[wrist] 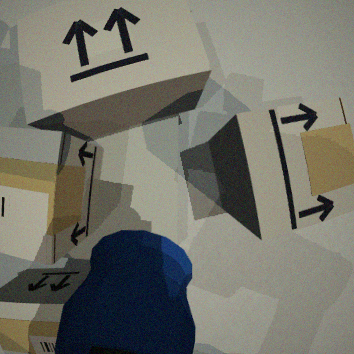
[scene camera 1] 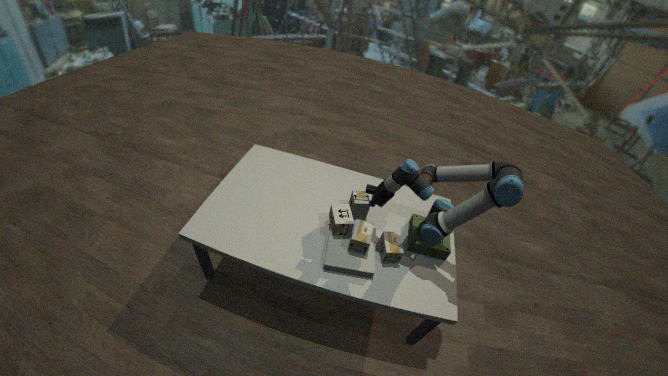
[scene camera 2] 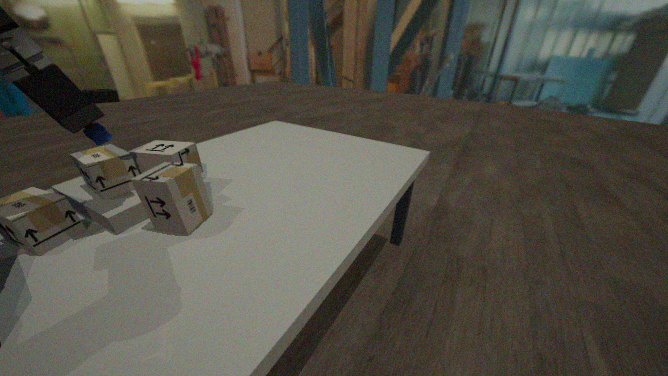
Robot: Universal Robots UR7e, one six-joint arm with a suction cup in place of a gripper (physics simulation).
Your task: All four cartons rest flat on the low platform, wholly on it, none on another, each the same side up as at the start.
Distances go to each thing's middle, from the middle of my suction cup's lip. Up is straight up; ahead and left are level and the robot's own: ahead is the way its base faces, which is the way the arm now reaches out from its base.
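Position of my suction cup relative to the low grey platform (wrist: 137, 190): 4 cm short of it, 15 cm to the right of it, 19 cm above it.
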